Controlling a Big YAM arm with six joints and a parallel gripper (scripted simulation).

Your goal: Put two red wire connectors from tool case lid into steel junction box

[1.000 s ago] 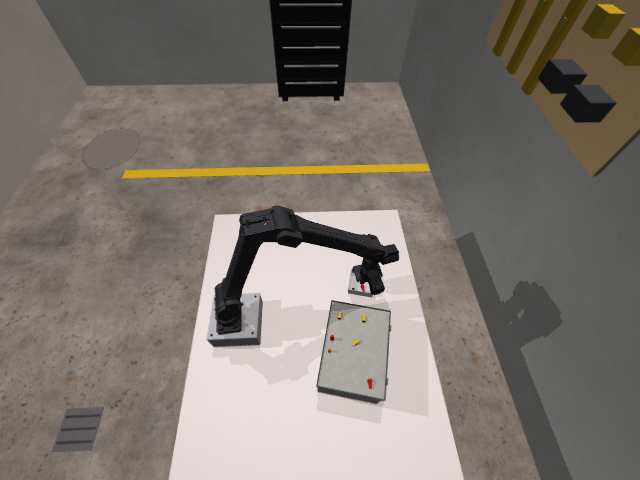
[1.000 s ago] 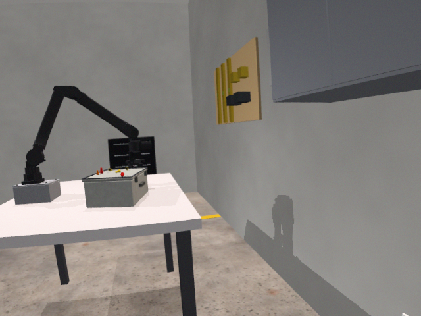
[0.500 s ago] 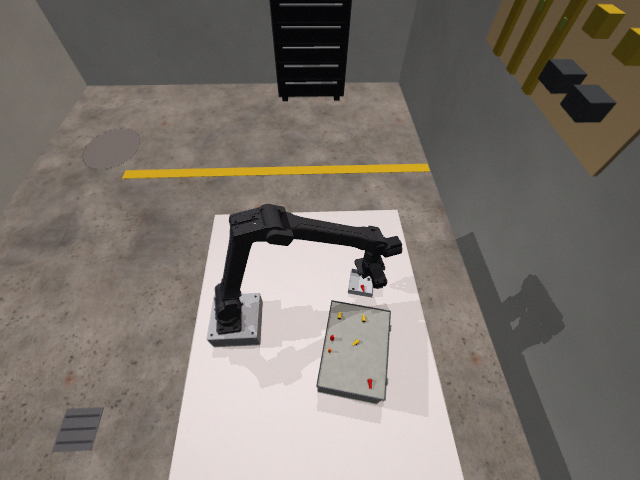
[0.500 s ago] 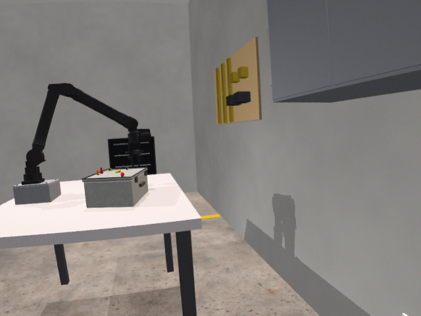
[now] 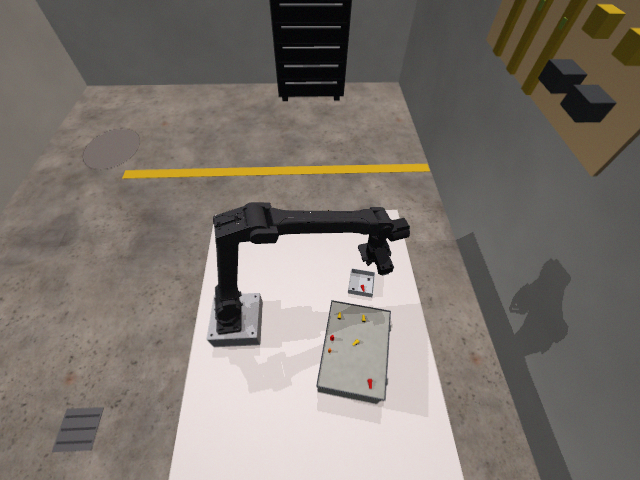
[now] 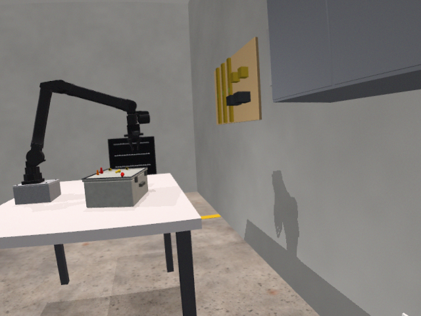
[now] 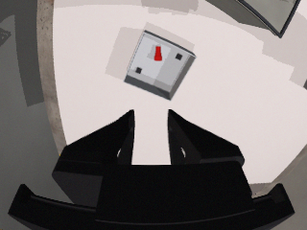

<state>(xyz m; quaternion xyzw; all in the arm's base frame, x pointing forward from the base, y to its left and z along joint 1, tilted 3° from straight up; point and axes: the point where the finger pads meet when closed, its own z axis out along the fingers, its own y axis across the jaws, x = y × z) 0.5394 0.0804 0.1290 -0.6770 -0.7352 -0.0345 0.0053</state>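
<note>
Now: hand 270 mm to the left of the grey tool case, 120 mm above it and 100 mm past it. Round my hand: orange connector: 270 mm to the right, 200 mm behind, 80 mm below.
</note>
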